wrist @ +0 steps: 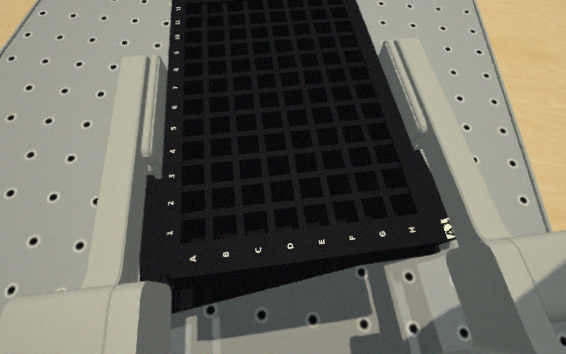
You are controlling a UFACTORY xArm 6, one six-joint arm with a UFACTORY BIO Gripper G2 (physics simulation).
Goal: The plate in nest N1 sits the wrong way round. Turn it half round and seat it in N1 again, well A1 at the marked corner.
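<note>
The black plate (307, 245) lies between my fingers in the wrist view, wells up. Row letters A to H run left to right along its near edge, and column 1 is nearest me, so well A1 is at the near left. My gripper (280, 95) is shut on the plate, one pad along each long side. A white mark (449, 230), partly covered and hard to read, shows beside the plate's near right corner. Black surfaces show under the near edge and at the near left. I cannot tell how much is nest N1, nor whether the plate touches it.
A light grey deck (65, 125) with rows of dark holes lies around and below the plate. Its right edge runs down beside the wooden table top (530, 75). Grey shadows fall on the deck in front of the plate.
</note>
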